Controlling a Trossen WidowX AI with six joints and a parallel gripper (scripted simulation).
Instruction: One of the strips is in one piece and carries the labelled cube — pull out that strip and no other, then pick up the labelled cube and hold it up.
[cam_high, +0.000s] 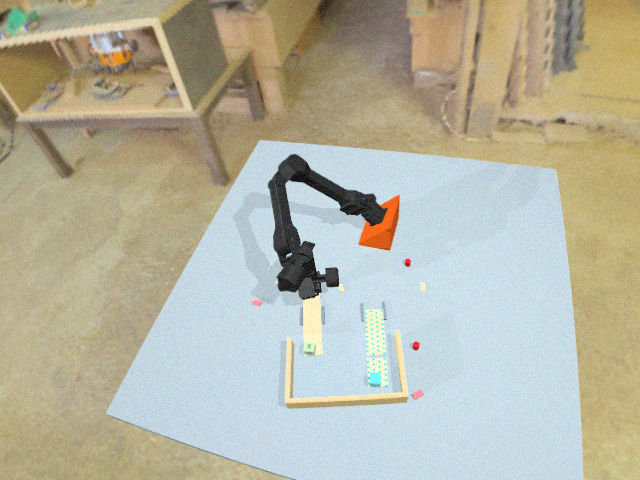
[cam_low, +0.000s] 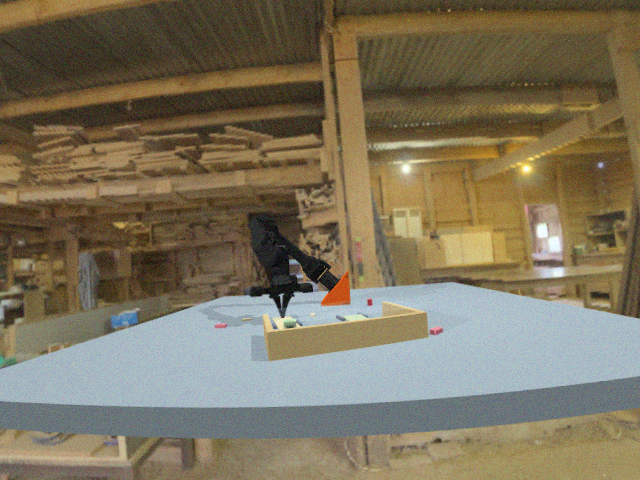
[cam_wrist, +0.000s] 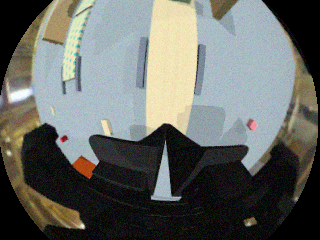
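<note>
Now: the tan strip 80 mm ahead of my gripper tip and 40 mm to the left of it. Round my gripper tip: green cube marked w 180 mm ahead, 80 mm to the left, 20 mm above; tan chip 150 mm behind, 320 mm to the left.
</note>
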